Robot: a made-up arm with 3 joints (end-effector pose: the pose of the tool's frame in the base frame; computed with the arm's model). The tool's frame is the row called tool. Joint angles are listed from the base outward.
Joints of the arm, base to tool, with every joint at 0 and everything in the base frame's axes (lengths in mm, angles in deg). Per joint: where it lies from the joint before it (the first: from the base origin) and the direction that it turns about. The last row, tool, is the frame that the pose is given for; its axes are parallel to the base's.
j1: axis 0 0 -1 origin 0.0 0.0 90.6
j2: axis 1 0 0 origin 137.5 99.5 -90.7
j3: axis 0 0 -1 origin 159.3 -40.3 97.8
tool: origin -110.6 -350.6 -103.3
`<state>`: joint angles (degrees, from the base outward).
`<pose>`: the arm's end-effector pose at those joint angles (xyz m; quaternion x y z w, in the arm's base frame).
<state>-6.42 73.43 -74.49</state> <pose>0.5972 0.1036 -0.2323 0.4954 -0.3346 0.5201 0.6100</pose>
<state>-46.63 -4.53 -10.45</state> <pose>0.3944 -0.0264 0.0264 -0.0376 -0.0123 0.4774 0.8778</pose>
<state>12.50 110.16 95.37</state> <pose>-0.0259 0.0767 0.0981 0.6147 0.5426 -0.4627 0.3370</pose>
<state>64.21 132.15 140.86</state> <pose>-0.0187 -0.1882 0.2271 -0.7171 -0.5668 0.3959 0.0880</pose>
